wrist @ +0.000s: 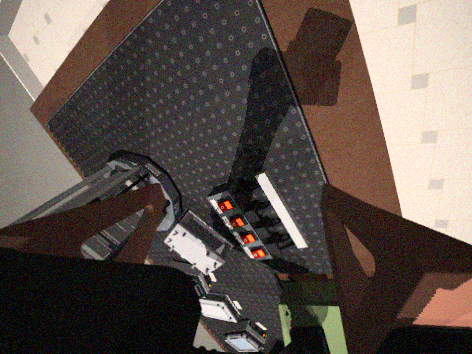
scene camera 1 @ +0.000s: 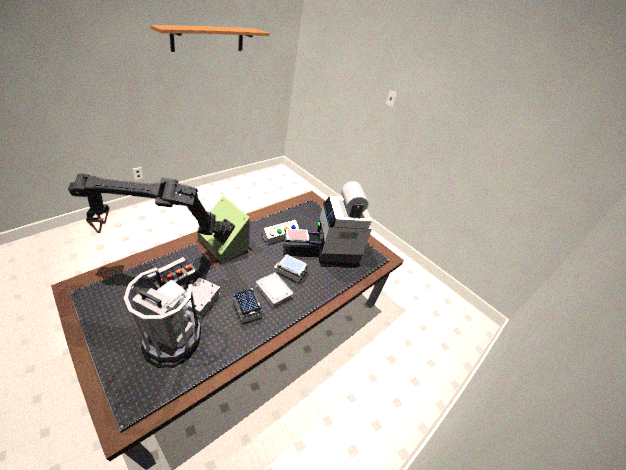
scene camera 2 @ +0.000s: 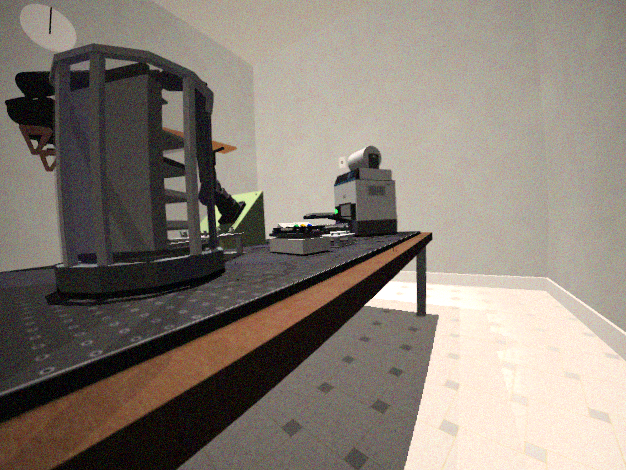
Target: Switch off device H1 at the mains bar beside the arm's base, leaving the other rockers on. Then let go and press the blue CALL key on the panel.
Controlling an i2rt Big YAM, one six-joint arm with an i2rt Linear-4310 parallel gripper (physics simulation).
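Frame: origin at the arm's base, x ahead, y left, z up, level; centimetres.
Seen in the pictures: gripper, fingertip midpoint: point(wrist: 237, 192) point(scene camera 1: 101, 228) point(scene camera 2: 42, 163); arm's base, link origin: point(wrist: 313, 353) point(scene camera 1: 224, 231) point(scene camera 2: 233, 213).
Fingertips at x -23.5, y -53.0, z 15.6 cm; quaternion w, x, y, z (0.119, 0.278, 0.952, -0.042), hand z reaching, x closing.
Observation:
Offsets run from my fingertips to a thing's top centre. "spot": to the spot under its first point.
The mains bar @(spot: dx +27.0, dy +22.6, dz -24.0 cm) point(scene camera 1: 183, 271) point(wrist: 231, 213) lies near the arm's base, with a row of orange-red rockers @(dx +25.1, dy +16.6, dz -23.7 cm) point(wrist: 237, 221) that all look lit; the device labels are too small to read. My gripper point(scene camera 1: 98, 225) point(scene camera 2: 41, 159) point(wrist: 237, 192) is open and empty, high above the table's left end, away from the bar. In the wrist view its fingers stand on either side of the bar. The white key panel @(dx +36.3, dy +85.9, dz -20.6 cm) point(scene camera 1: 277, 227) lies beyond the green wedge, with green and yellow keys and a blue key @(dx +40.8, dy +92.3, dz -21.5 cm) point(scene camera 1: 293, 227) point(scene camera 2: 309, 225). The panel does not show in the wrist view.
A tall caged rack @(dx +51.0, dy +0.0, dz +4.5 cm) point(scene camera 1: 170, 316) point(scene camera 2: 97, 202) stands by the bar. A white strip @(spot: dx +15.2, dy +19.0, dz -27.4 cm) point(wrist: 282, 210) lies alongside it, and a white box @(dx +44.3, dy +20.6, dz -21.4 cm) point(scene camera 1: 204, 293) point(wrist: 192, 250) sits close by. The green wedge point(scene camera 1: 237, 222) point(scene camera 2: 255, 217) stands by the arm. A grey-white machine @(dx +68.9, dy +102.5, dz +16.6 cm) point(scene camera 1: 346, 237) point(scene camera 2: 371, 202) stands at the far end.

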